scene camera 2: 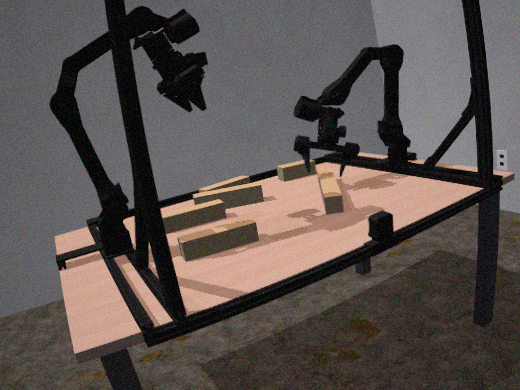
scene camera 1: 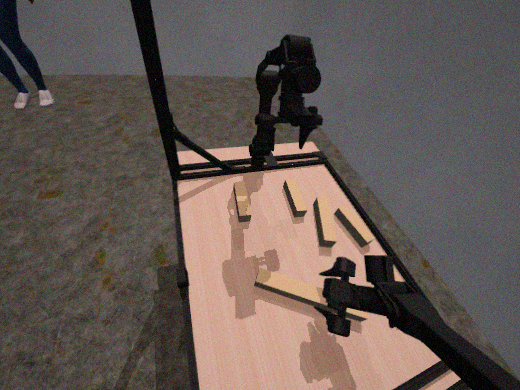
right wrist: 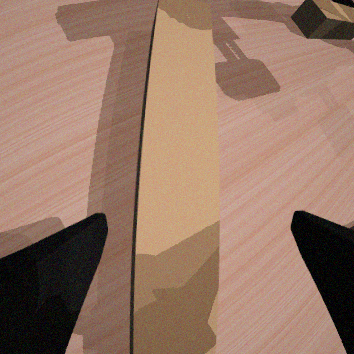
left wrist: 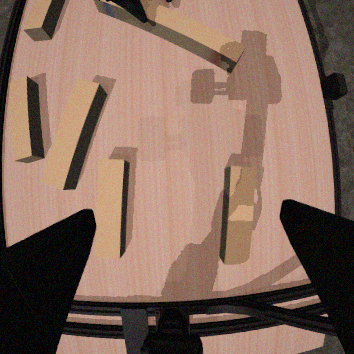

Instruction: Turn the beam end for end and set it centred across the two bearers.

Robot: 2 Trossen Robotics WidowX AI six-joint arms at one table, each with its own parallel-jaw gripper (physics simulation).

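Frame: origin at the left arm's base, x down, y right, z back, level; centimetres.
Seen in the pictures: left gripper, fingertip midpoint: (scene camera 2: pixel 197 110) (scene camera 1: pixel 286 150) (left wrist: pixel 188 214); right gripper, fingertip midpoint: (scene camera 2: pixel 324 174) (scene camera 1: pixel 317 290) (right wrist: pixel 201 222) (left wrist: pixel 157 10); left arm's base at its link origin: (scene camera 2: pixel 117 251) (scene camera 1: pixel 256 163) (left wrist: pixel 172 322); right arm's base at its link origin: (scene camera 2: pixel 398 164).
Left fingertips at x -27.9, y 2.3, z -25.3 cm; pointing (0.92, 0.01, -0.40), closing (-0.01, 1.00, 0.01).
Note:
Offsets run from my left fingertips to a thing's top centre.
The long beam @[dy -0.9, dx +25.4, dz -34.8 cm] (scene camera 1: pixel 290 286) (scene camera 2: pixel 329 182) (left wrist: pixel 197 31) (right wrist: pixel 177 125) lies aslant on the table, apart from the bearers. Two shorter blocks, seemingly the bearers, lie roughly parallel with a gap between: one bearer @[dy +10.4, dx +25.4, dz +4.5 cm] (scene camera 1: pixel 241 192) (scene camera 2: pixel 220 239) (left wrist: pixel 239 225) (right wrist: pixel 330 17), the other bearer @[dy -11.8, dx +25.4, dz +2.1 cm] (scene camera 1: pixel 293 195) (scene camera 2: pixel 195 215) (left wrist: pixel 111 207). My right gripper (scene camera 1: pixel 320 291) (scene camera 2: pixel 325 173) (right wrist: pixel 201 222) is open, pointing down over the beam, one finger towards each side, touching neither. Its exact height is unclear. My left gripper (scene camera 1: pixel 302 143) (scene camera 2: pixel 197 108) (left wrist: pixel 188 214) is open and empty, high above the table.
Two more blocks, one block @[dy -18.7, dx +24.8, dz -11.6 cm] (scene camera 1: pixel 324 222) (scene camera 2: pixel 230 195) (left wrist: pixel 74 132) and a second block @[dy -30.2, dx +25.4, dz -16.1 cm] (scene camera 1: pixel 353 227) (scene camera 2: pixel 225 184) (left wrist: pixel 26 120), lie beside the bearers. Another block @[dy -29.1, dx +25.1, dz -42.9 cm] (scene camera 2: pixel 296 171) (left wrist: pixel 44 15) lies near the far edge in scene camera 2. A black frame (scene camera 2: pixel 280 292) borders the table.

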